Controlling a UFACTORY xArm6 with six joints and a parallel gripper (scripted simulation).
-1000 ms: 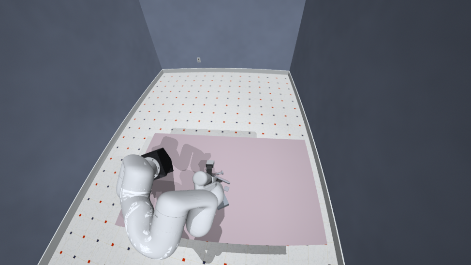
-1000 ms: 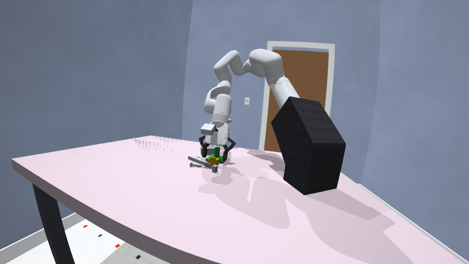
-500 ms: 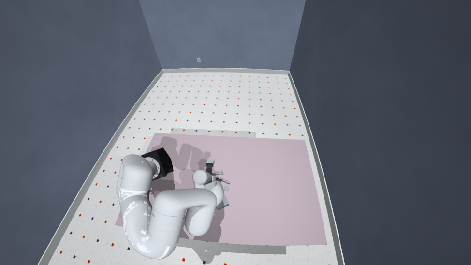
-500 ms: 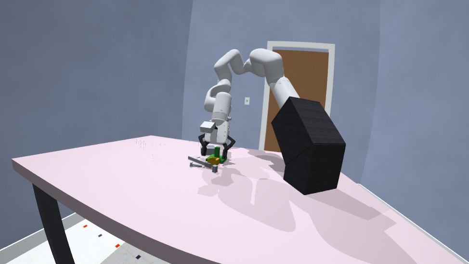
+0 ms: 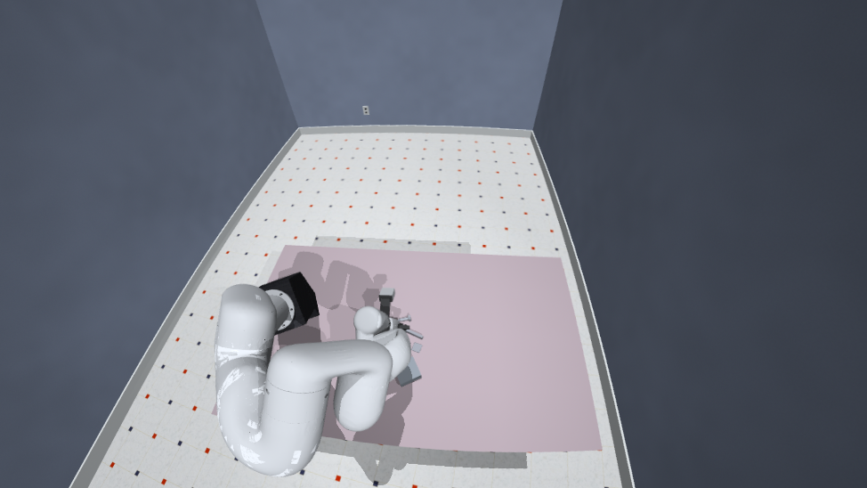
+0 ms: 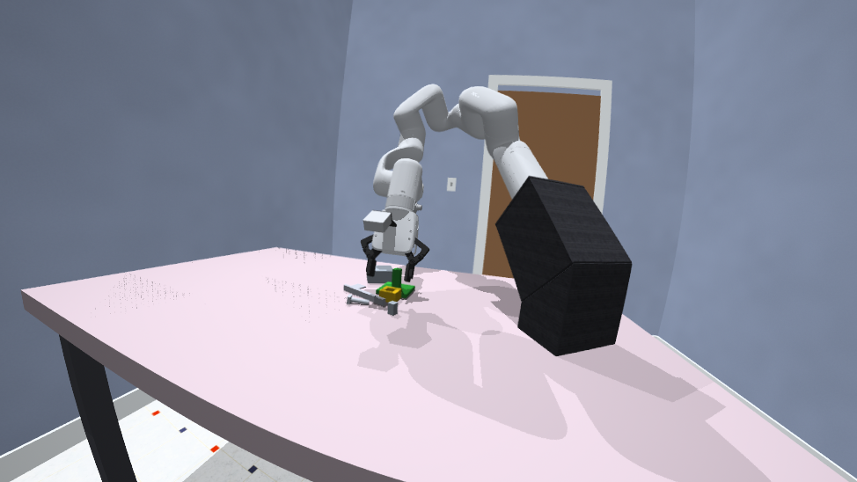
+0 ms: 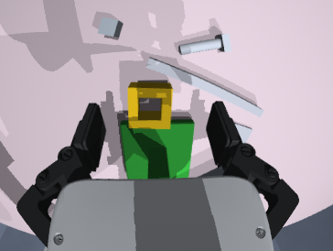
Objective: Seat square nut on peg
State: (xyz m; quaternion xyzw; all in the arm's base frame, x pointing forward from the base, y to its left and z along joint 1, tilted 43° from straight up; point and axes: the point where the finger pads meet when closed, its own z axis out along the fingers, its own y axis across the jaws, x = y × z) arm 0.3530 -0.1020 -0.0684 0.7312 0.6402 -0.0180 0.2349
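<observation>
Right now the long bar is 6 cm ahead of my hand and 5 cm below it. The rest, counted from my hand: small plate 9 cm ahead, 7 cm to the right, 6 cm below; then bolt 7 cm ahead, 5 cm below, 4 cm to the left; then grey block 15 cm to the right, 4 cm below, 4 cm ahead.
</observation>
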